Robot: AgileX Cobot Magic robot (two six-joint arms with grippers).
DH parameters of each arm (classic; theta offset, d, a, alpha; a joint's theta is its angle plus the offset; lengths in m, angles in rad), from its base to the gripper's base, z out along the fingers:
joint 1: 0 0.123 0 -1.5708
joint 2: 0.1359 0 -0.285 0
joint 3: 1.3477 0 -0.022 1.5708
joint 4: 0 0.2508 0 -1.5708
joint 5: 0 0 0.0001 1.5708
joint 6: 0 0.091 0 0
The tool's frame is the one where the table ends.
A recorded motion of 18 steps. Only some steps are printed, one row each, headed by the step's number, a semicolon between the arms.
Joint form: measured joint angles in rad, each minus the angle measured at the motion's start. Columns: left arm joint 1, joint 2, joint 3, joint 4, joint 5, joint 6; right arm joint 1, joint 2, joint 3, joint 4, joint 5, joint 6.
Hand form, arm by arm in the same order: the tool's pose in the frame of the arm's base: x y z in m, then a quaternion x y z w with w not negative. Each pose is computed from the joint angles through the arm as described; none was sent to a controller.
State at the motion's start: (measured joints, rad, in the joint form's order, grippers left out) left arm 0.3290 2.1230 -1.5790 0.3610 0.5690 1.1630; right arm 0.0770 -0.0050 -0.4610 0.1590 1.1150 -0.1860
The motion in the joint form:
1: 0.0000 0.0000 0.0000 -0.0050 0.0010 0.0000; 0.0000 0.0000 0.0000 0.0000 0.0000 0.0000
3: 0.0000 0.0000 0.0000 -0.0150 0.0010 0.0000; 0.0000 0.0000 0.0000 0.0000 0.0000 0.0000
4: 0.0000 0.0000 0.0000 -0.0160 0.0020 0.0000; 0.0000 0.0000 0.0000 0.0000 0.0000 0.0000
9: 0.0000 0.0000 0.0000 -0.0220 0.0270 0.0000; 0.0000 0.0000 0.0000 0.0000 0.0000 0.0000
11: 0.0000 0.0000 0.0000 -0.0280 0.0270 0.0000; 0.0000 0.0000 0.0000 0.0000 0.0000 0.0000
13: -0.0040 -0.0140 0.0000 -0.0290 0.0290 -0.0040; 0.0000 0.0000 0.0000 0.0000 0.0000 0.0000
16: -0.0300 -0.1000 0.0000 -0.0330 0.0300 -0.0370; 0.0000 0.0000 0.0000 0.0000 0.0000 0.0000
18: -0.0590 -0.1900 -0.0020 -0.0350 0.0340 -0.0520; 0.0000 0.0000 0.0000 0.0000 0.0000 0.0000
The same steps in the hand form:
1: 0.4337 0.1662 0.1771 0.49178 0.81902 0.27646 0.10454; -0.0053 0.0126 0.2630 -0.11826 0.86461 0.05295 0.48545
3: 0.4338 0.1657 0.1770 0.48912 0.82112 0.27392 0.10721; -0.0053 0.0126 0.2630 -0.11826 0.86461 0.05295 0.48545
4: 0.4337 0.1657 0.1769 0.48885 0.82147 0.27339 0.10709; -0.0053 0.0126 0.2630 -0.11826 0.86461 0.05295 0.48545
9: 0.4318 0.1654 0.1758 0.48711 0.82631 0.26481 0.09901; -0.0053 0.0126 0.2630 -0.11826 0.86461 0.05295 0.48545
11: 0.4318 0.1651 0.1757 0.48553 0.82754 0.26326 0.10062; -0.0053 0.0126 0.2630 -0.11826 0.86461 0.05295 0.48545
13: 0.4316 0.1631 0.1820 0.48373 0.82675 0.26709 0.10556; -0.0053 0.0126 0.2630 -0.11826 0.86461 0.05295 0.48545
16: 0.4292 0.1496 0.2213 0.47000 0.82061 0.29248 0.14194; -0.0053 0.0126 0.2630 -0.11826 0.86461 0.05295 0.48545
18: 0.4230 0.1342 0.2621 0.46381 0.80742 0.31847 0.17757; -0.0053 0.0126 0.2630 -0.11826 0.86461 0.05295 0.48545

